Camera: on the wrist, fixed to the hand. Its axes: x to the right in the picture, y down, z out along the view.
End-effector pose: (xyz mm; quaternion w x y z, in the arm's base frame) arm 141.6 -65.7 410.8 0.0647 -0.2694 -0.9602 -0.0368
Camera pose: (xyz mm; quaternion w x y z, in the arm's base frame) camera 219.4 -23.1 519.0 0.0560 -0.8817 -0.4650 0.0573
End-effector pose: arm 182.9 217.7 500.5 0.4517 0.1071 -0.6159 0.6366
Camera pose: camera 188.4 316.0 401.1 0.1713 0.3453 0.4918 -0.7808
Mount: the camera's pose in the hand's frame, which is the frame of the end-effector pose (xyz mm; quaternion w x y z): -28.4 80.8 -110.6 0.6855 0.0302 -0.0242 0.7270
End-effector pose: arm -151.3 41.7 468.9 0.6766 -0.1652 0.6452 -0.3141
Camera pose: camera -241.4 140.4 427.5 0.7128 0.3687 0.5365 0.2611
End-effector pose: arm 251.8 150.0 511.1 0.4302 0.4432 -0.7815 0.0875
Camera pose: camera 262.3 272.7 577.5 0.1990 -0.2492 -0.8658 0.3856
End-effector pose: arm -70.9 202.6 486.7 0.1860 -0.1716 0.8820 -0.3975
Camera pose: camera -110.0 336.4 498.3 0.4430 0.5196 0.7129 -0.1598
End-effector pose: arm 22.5 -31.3 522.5 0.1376 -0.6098 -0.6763 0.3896
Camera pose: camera 159.8 -21.9 547.4 0.1869 0.8962 0.0118 -0.4023
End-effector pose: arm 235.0 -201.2 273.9 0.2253 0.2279 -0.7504 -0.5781
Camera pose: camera 317.5 -250.3 375.6 0.5497 -0.3965 -0.7030 -0.2154
